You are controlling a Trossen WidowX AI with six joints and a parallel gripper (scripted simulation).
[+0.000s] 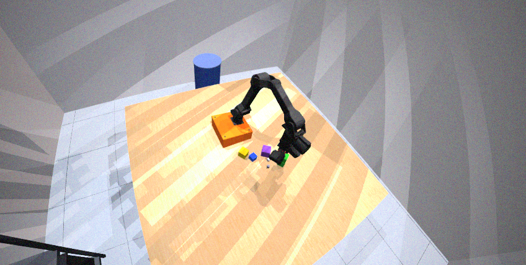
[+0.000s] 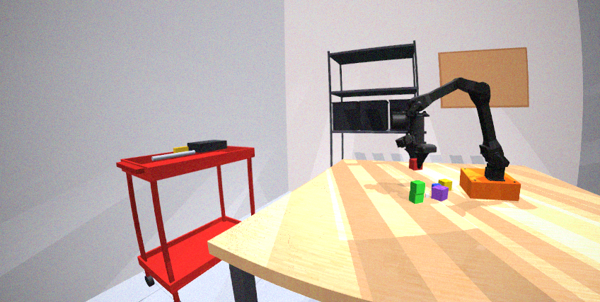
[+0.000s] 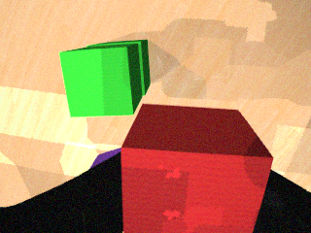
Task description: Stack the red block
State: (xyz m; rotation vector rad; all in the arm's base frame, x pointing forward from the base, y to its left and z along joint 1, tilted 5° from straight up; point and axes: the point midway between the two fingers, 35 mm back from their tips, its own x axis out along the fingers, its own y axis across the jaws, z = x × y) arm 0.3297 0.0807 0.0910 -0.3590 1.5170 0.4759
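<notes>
The purple block lies 100 mm behind my gripper tip and 100 mm below it. Round my gripper tip: blue block (100 mm behind, 90 mm to the right, 110 mm below); then yellow block (140 mm behind, 120 mm to the right, 100 mm below); then red block (10 mm above).
</notes>
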